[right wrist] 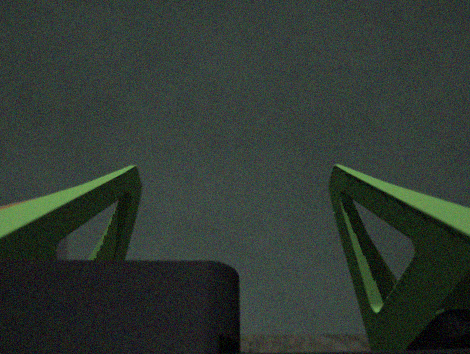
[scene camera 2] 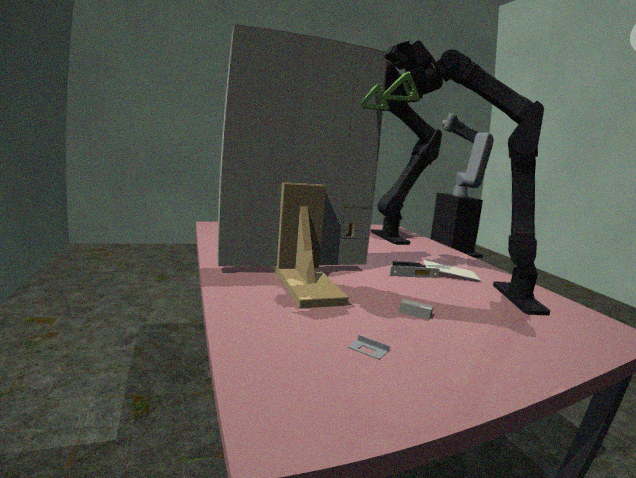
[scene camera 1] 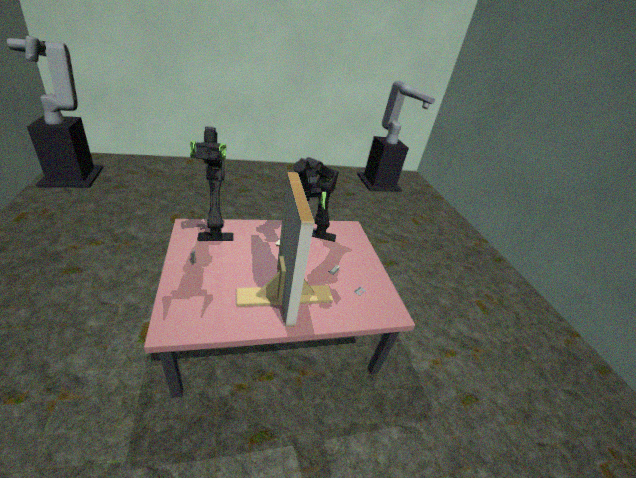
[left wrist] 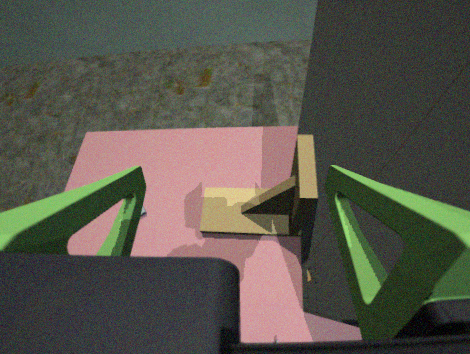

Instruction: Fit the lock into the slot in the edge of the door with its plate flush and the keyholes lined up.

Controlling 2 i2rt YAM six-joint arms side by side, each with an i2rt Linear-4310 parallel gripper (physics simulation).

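Frame: origin at the left arm's base, x right, y ahead, z up, level; millimetres.
Where they show: left gripper, fingertip midpoint: (scene camera 2: 372, 101) (scene camera 1: 313, 211) (left wrist: 235, 176); right gripper, fingertip midpoint: (right wrist: 235, 176) (scene camera 1: 206, 147); left arm's base, origin of the base link: (scene camera 2: 519, 298) (scene camera 1: 320, 235); right arm's base, origin of the base link: (scene camera 2: 389, 237) (scene camera 1: 216, 237).
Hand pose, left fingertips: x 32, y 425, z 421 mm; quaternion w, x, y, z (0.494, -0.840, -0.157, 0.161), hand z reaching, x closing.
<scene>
Things, the pixels of their top centre, and the offset from my left fingertips. Level surfaces: height alone.
- grey door, middle of its top: (scene camera 2: 313, 39) (scene camera 1: 299, 194) dx +52, dy +148, dz +149 mm
- lock, middle of its top: (scene camera 2: 411, 263) dx +123, dy -163, dz -394 mm
- grey block, middle of its top: (scene camera 2: 417, 304) (scene camera 1: 335, 268) dx -162, dy -117, dz -399 mm
- slotted metal plate, middle of its top: (scene camera 2: 369, 344) (scene camera 1: 360, 290) dx -315, dy -8, dz -411 mm
- table, its level: dz -421 mm
- pale flat piece, middle of its top: (scene camera 2: 451, 266) dx +142, dy -289, dz -398 mm
- small dark item, middle of its top: (scene camera 1: 192, 252) dx +563, dy +74, dz -345 mm
The grey door (scene camera 1: 289, 226) (scene camera 2: 293, 128) (left wrist: 390, 90) stands upright on the table, with a keyhole cutout near its lower right edge in scene camera 2. The lock (scene camera 2: 411, 270), a flat grey case with a brass-coloured part, lies on the table to the right of the door in scene camera 2. It is apart from both grippers. My left gripper (scene camera 2: 373, 102) (left wrist: 235, 176) is open and empty, high beside the door's upper part. My right gripper (scene camera 1: 208, 150) (right wrist: 235, 176) is open and empty, raised high on the door's other side. The edge slot is not clearly visible.
A wooden stand (scene camera 1: 249, 296) (scene camera 2: 321, 298) (left wrist: 230, 220) supports the door. A grey block (scene camera 1: 334, 269) (scene camera 2: 415, 309) and a slotted metal plate (scene camera 1: 359, 291) (scene camera 2: 380, 353) lie on the table (scene camera 1: 215, 328) (scene camera 2: 308, 400). A pale flat piece (scene camera 2: 457, 271) lies by the lock. A small dark item (scene camera 1: 192, 256) lies farther left.
</scene>
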